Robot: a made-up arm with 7 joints.
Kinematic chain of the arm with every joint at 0, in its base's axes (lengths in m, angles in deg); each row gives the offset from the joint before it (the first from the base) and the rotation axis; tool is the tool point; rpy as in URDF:
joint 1: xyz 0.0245 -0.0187 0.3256 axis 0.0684 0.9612 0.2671
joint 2: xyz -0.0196 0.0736 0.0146 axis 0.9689 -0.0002 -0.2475
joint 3: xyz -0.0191 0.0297 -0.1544 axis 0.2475 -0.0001 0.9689
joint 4: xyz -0.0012 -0.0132 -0.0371 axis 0.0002 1 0
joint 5: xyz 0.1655 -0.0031 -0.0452 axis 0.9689 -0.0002 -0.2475
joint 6: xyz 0.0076 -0.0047 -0.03 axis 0.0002 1 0
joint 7: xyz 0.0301 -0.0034 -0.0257 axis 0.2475 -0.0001 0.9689
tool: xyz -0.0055 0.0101 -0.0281 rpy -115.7 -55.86 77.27
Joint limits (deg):
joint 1: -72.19..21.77
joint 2: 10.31..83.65
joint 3: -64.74..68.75
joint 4: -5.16..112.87
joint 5: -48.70..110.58
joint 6: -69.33..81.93
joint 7: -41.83..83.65
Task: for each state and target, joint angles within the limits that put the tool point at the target. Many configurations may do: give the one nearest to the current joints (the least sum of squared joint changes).
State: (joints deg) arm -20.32 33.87 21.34 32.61 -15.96 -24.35 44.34
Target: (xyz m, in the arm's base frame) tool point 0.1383 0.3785 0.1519
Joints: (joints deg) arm 7.19 44.64 37.17 16.83 -11.49 -22.19 45.68
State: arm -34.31 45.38 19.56 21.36 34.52 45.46 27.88
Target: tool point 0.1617 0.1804 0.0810
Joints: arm -7.29 16.97 0.21 2.65 34.28 64.68 31.19
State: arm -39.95 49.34 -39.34 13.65 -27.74 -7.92 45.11
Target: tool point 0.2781 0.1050 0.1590
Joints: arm -44.42 57.18 -41.16 -5.16 -48.70 6.76 53.95
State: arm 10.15 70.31 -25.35 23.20 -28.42 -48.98 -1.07
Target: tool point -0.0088 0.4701 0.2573
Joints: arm 21.77 83.65 -20.98 56.11 -15.46 -12.14 11.48
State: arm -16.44 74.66 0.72 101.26 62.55 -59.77 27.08
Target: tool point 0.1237 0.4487 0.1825
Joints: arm -31.52 65.28 1.32 92.31 62.99 -67.67 27.76
